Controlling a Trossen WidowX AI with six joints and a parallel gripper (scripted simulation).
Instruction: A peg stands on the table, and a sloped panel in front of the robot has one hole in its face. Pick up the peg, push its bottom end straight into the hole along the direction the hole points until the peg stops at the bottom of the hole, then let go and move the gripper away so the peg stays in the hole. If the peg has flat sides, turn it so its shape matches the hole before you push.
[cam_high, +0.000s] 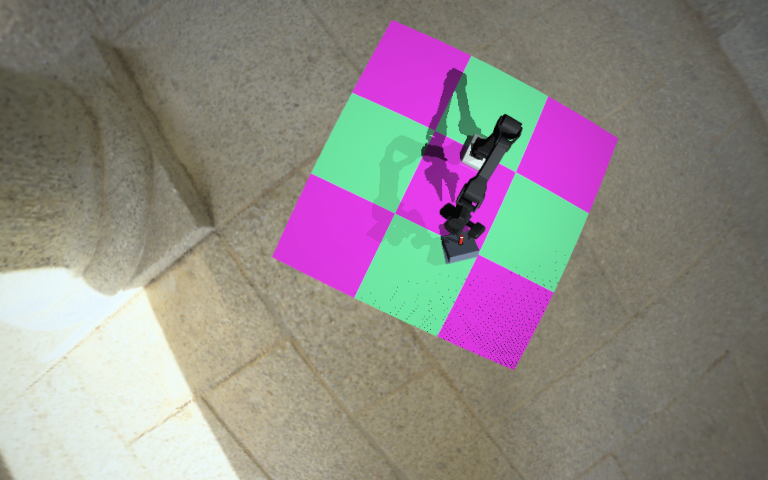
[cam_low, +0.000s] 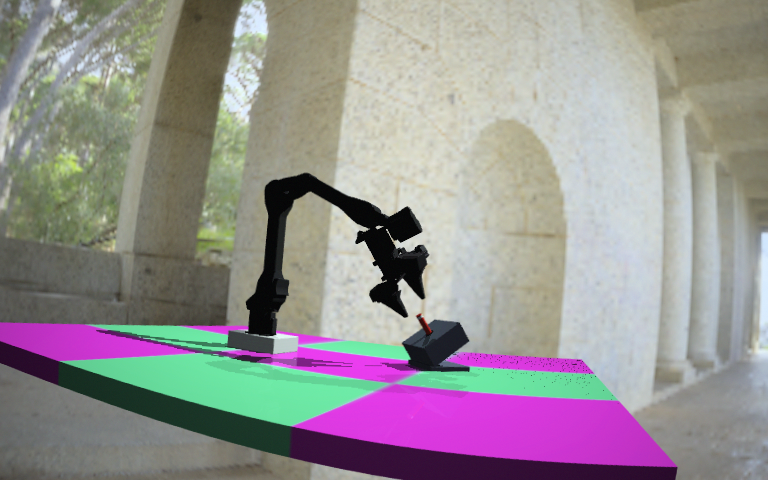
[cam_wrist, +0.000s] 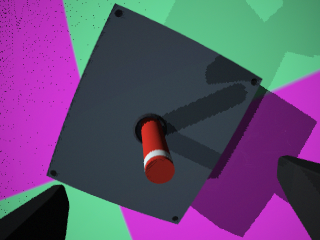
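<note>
My gripper tip is 3 cm above the red peg, 2 cm to the right of it and 2 cm short of it. The rest, counted from my gripper tip: thin foot plate (14 cm below, 6 cm ahead, 5 cm to the left); then dark sloped panel (8 cm below, 5 cm ahead, 4 cm to the left).
</note>
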